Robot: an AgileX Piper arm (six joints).
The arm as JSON. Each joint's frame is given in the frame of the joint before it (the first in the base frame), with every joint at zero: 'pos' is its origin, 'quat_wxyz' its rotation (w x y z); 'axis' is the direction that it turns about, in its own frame. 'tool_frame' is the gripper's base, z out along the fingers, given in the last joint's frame.
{
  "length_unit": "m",
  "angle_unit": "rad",
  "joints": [
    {
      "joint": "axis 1",
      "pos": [
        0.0,
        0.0,
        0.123
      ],
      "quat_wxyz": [
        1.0,
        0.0,
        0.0,
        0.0
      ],
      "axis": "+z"
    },
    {
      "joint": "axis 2",
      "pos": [
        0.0,
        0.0,
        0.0
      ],
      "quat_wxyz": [
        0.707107,
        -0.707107,
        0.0,
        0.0
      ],
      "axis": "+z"
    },
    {
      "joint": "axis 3",
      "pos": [
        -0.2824,
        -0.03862,
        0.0
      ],
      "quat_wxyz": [
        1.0,
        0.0,
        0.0,
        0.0
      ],
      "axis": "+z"
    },
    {
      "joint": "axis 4",
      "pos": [
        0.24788,
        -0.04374,
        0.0
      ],
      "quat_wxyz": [
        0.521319,
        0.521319,
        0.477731,
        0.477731
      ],
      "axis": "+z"
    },
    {
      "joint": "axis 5",
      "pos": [
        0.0,
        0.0,
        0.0
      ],
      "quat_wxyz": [
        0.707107,
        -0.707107,
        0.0,
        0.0
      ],
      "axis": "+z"
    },
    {
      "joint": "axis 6",
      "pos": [
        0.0,
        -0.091,
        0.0
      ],
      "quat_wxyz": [
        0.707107,
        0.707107,
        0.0,
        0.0
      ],
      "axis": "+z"
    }
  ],
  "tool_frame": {
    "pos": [
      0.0,
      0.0,
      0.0
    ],
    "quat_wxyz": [
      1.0,
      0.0,
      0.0,
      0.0
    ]
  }
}
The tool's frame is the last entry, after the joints.
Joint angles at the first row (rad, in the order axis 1, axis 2, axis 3, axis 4, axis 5, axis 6):
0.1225, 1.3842, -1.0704, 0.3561, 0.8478, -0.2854
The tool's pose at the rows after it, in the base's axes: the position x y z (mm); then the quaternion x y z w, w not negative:
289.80, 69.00, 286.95, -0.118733, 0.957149, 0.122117, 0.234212
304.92, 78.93, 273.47, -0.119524, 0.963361, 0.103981, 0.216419
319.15, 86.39, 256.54, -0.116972, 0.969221, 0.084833, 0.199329
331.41, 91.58, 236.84, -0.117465, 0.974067, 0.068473, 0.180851
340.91, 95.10, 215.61, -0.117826, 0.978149, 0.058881, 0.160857
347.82, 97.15, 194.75, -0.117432, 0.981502, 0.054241, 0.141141
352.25, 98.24, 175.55, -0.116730, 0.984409, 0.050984, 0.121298
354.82, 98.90, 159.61, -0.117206, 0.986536, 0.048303, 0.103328
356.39, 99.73, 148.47, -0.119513, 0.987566, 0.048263, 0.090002
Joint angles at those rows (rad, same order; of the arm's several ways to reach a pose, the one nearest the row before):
0.1680, 1.4600, -1.1150, 0.2927, 0.8420, -0.2222
0.2050, 1.5362, -1.1511, 0.2285, 0.8288, -0.1586
0.2309, 1.6123, -1.1782, 0.1686, 0.8107, -0.1000
0.2461, 1.6861, -1.1962, 0.1248, 0.7925, -0.0647
0.2533, 1.7550, -1.2050, 0.1044, 0.7739, -0.0488
0.2551, 1.8169, -1.2080, 0.0999, 0.7556, -0.0456
0.2553, 1.8708, -1.2083, 0.0996, 0.7426, -0.0456
0.2553, 1.9149, -1.2087, 0.1001, 0.7356, -0.0482
0.2554, 1.9467, -1.2109, 0.1064, 0.7331, -0.0578

